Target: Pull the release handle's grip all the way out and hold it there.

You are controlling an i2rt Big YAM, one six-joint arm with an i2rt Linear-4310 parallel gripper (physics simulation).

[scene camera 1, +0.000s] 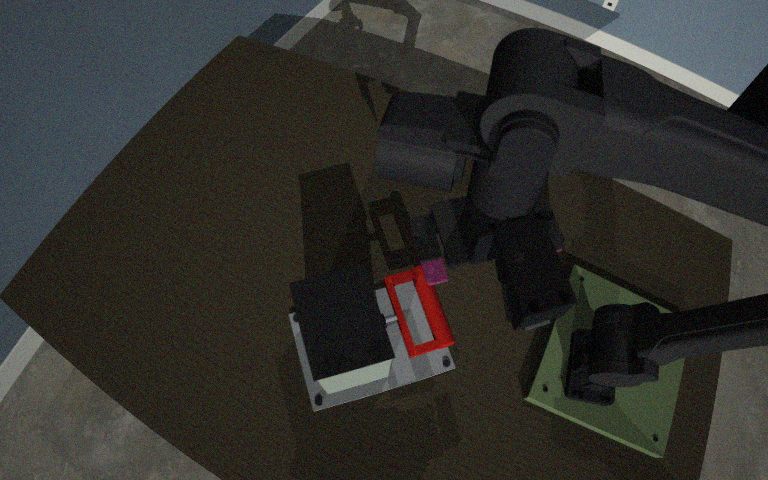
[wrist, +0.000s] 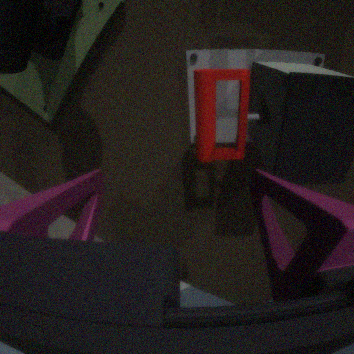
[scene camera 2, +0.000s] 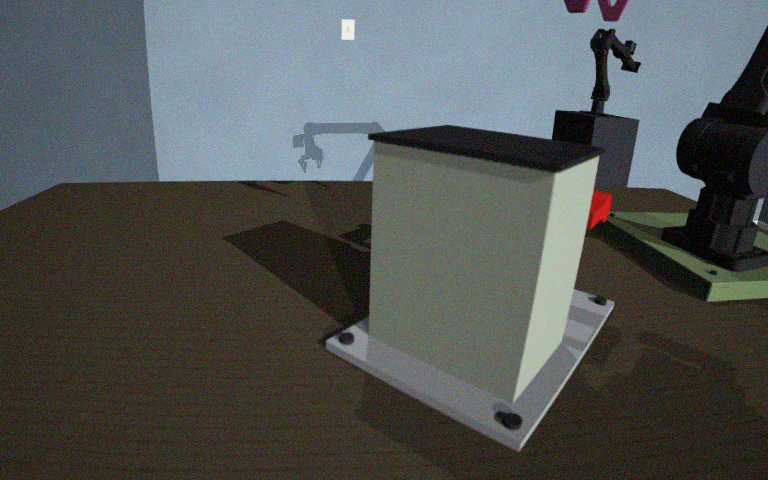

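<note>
The release handle's grip, a red rectangular frame (scene camera 1: 434, 311) (scene camera 2: 599, 209) (wrist: 205, 115), stands beside a pale housing with a black top (scene camera 1: 342, 322) (scene camera 2: 453, 254) (wrist: 310, 125). A short length of thin light rod (scene camera 1: 390, 319) (wrist: 254, 117) shows between them. The housing is on a grey base plate (scene camera 1: 419, 367) (scene camera 2: 430, 382) (wrist: 220, 57). My gripper with magenta fingers (scene camera 1: 497, 260) (scene camera 2: 594, 14) (wrist: 178, 172) is open and empty. It is above the level of the grip. In the wrist view the grip lies beyond the fingertips, nearer the right one. In scene camera 2 the housing hides most of the grip.
My arm's base stands on a green plate (scene camera 1: 668, 390) (scene camera 2: 685, 277) (wrist: 90, 35) on the grip's side of the housing. Dark bolt heads stick up at the base plate's corners. A second, small-looking arm (scene camera 2: 600, 67) stands on a dark pedestal (scene camera 2: 614, 147) in the background.
</note>
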